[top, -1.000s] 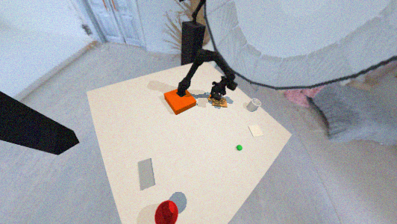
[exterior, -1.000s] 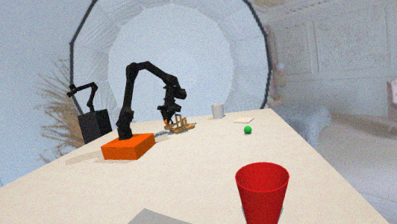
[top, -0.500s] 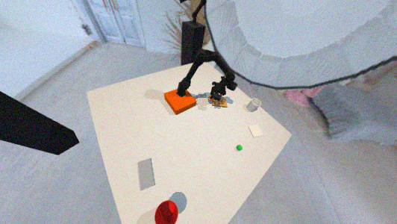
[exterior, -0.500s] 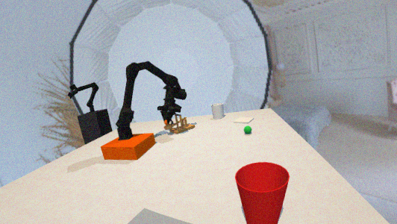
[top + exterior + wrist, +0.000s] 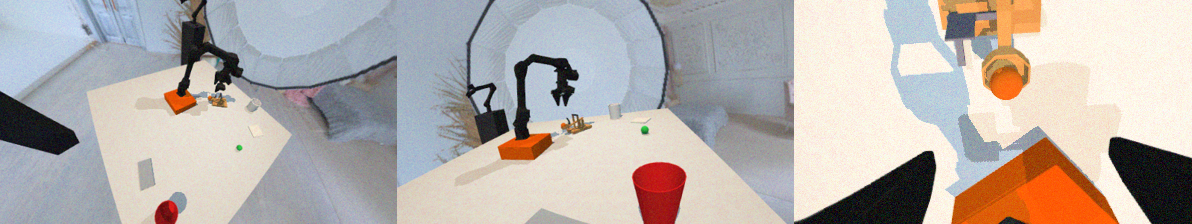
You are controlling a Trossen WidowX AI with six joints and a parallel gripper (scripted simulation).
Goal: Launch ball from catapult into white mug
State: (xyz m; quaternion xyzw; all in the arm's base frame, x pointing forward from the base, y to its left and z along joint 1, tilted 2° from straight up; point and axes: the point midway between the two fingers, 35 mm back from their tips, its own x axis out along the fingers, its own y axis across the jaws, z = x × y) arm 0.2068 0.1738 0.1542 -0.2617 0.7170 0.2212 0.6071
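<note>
Now: gripper tip 10 mm past the orange ball, 10 mm to the left of it and 110 mm above it. The rest, counted from my gripper tip: white mug (330 mm ahead, 260 mm to the left, 150 mm below); then green ball (420 mm ahead, 190 mm to the right, 160 mm below); then catapult (30 mm ahead, 40 mm to the left, 120 mm below).
</note>
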